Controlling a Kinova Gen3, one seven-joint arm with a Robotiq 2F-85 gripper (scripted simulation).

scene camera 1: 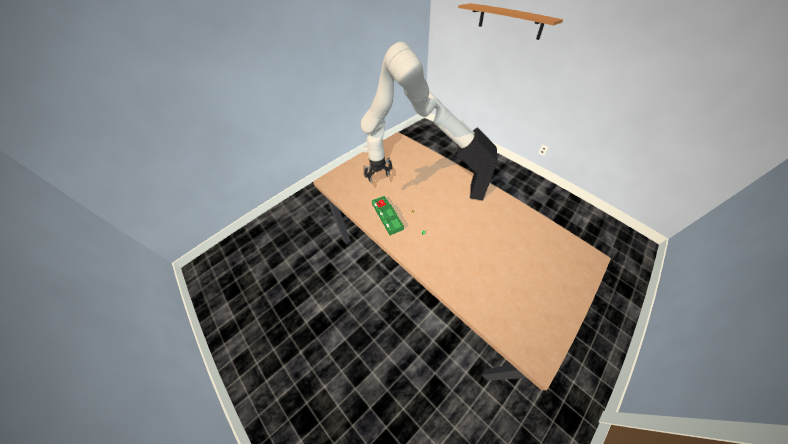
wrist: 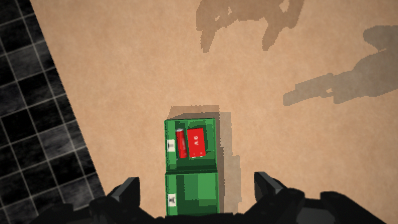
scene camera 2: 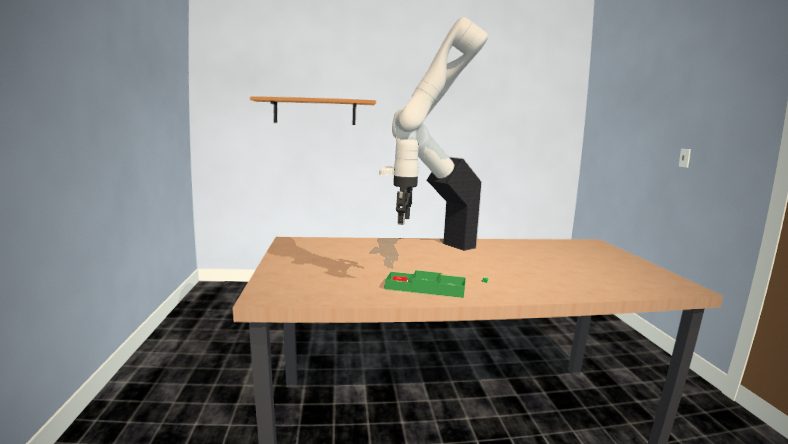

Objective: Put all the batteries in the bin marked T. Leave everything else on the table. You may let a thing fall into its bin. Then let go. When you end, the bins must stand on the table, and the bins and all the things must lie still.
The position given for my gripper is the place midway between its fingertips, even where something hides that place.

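Here I see my gripper (scene camera 2: 403,221), and I find the same gripper (wrist: 197,187) through my wrist camera too.
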